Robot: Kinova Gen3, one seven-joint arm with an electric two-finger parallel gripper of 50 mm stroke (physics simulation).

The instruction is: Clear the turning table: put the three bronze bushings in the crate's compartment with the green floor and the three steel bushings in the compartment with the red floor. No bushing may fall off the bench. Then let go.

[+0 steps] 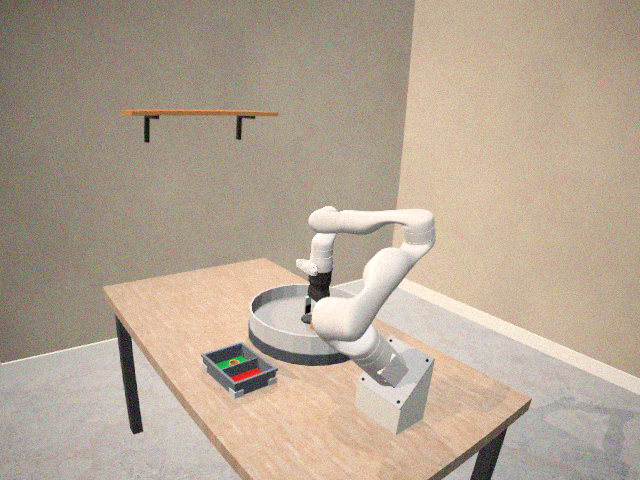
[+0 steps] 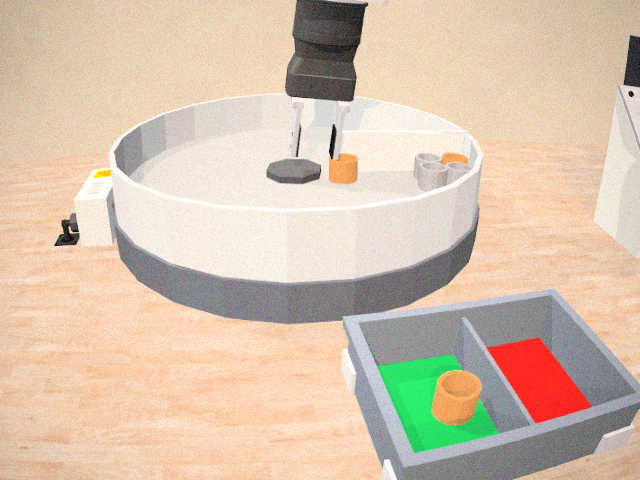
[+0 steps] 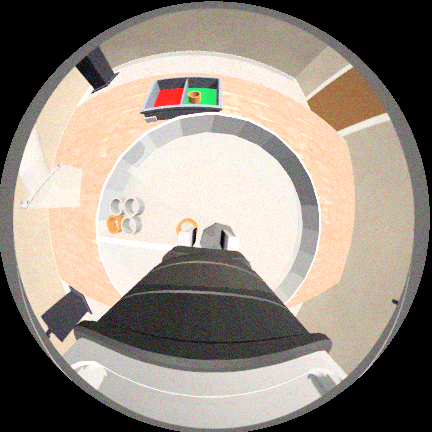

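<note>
My gripper (image 1: 310,310) (image 2: 315,155) (image 3: 208,235) is open and empty, low over the turning table (image 1: 279,335) (image 2: 289,242) (image 3: 250,170). One finger is by a bronze bushing (image 2: 343,171) (image 3: 187,220), the other above the dark hub; whether either touches is unclear. Near the wall, a bronze bushing (image 2: 454,158) (image 3: 114,224) stands clustered with three steel bushings: one (image 2: 432,177) (image 3: 131,231), another (image 2: 458,167) (image 3: 141,206), and a third (image 2: 419,167) (image 3: 113,206). One bronze bushing (image 1: 234,362) (image 2: 454,405) (image 3: 194,98) stands on the crate's (image 1: 253,384) (image 2: 522,446) (image 3: 175,111) green floor. The red floor (image 2: 537,382) is bare.
The dark octagonal hub (image 1: 306,319) (image 2: 293,171) (image 3: 211,235) is at the turning table's middle. A pale upright divider (image 2: 382,149) (image 3: 145,243) runs beside the cluster. The table's raised wall surrounds the bushings. A white box (image 2: 96,206) stands outside it.
</note>
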